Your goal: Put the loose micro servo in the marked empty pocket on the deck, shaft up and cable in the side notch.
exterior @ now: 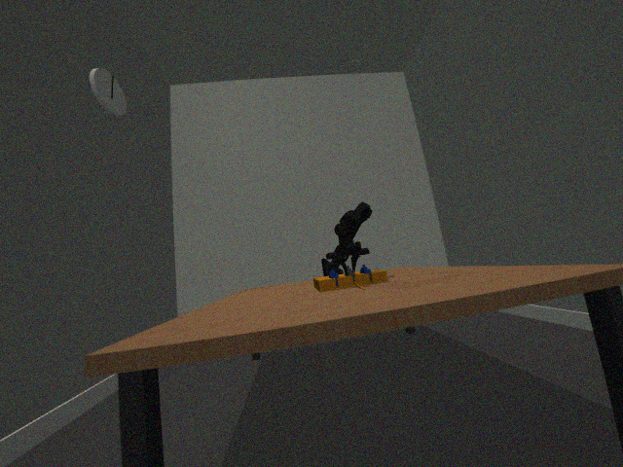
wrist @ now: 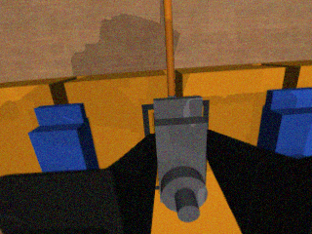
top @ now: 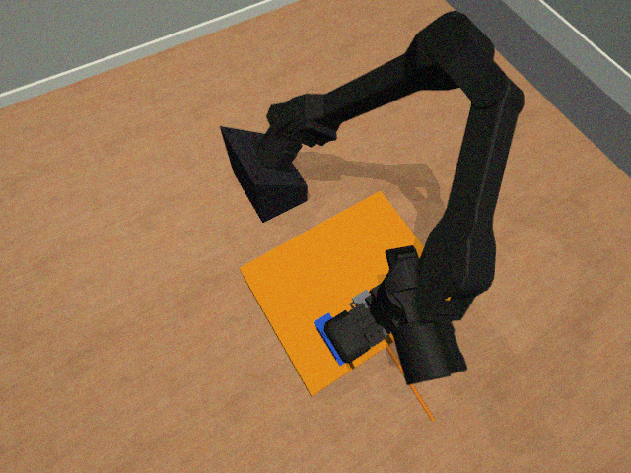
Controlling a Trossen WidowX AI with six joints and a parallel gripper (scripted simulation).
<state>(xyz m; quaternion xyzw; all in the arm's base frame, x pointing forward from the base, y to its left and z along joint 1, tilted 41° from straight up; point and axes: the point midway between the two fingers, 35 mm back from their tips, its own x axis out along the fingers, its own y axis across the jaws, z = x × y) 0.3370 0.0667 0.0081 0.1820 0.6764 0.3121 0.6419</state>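
Right now my gripper tip is 120 mm past the orange deck, 20 mm to the left of it and 30 mm above it.
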